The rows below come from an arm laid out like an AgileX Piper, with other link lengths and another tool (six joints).
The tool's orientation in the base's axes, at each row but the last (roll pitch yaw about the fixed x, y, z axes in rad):
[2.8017 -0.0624 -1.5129]
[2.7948 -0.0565 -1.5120]
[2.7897 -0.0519 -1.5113]
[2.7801 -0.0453 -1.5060]
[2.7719 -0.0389 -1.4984]
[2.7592 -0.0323 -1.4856]
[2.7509 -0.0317 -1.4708]
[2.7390 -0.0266 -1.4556]
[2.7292 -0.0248 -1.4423]
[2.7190 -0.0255 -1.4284]
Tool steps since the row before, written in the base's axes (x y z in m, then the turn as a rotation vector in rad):
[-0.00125 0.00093 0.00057 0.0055 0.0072 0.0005]
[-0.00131 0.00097 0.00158 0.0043 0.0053 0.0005]
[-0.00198 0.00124 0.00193 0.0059 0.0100 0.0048]
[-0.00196 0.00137 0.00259 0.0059 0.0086 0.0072]
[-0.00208 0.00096 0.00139 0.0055 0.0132 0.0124]
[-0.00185 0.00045 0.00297 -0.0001 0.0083 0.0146]
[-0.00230 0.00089 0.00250 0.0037 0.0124 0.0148]
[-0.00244 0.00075 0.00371 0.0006 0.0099 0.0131]
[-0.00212 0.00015 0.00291 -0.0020 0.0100 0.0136]
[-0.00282 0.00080 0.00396 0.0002 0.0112 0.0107]
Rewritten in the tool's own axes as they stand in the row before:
[-0.00096 0.00134 -0.00020 -0.0068 -0.0053 -0.0028]
[-0.00095 0.00173 -0.00111 -0.0050 -0.0041 -0.0023]
[-0.00125 0.00247 -0.00122 -0.0094 -0.0043 -0.0072]
[-0.00138 0.00269 -0.00182 -0.0079 -0.0034 -0.0094]
[-0.00105 0.00239 -0.00061 -0.0123 -0.0013 -0.0143]
[-0.00051 0.00279 -0.00210 -0.0078 0.0050 -0.0140]
[-0.00104 0.00300 -0.00151 -0.0115 0.0012 -0.0159]
[-0.00093 0.00361 -0.00252 -0.0094 0.0036 -0.0130]
[-0.00035 0.00308 -0.00184 -0.0098 0.0062 -0.0124]
[-0.00109 0.00408 -0.00254 -0.0108 0.0029 -0.0107]

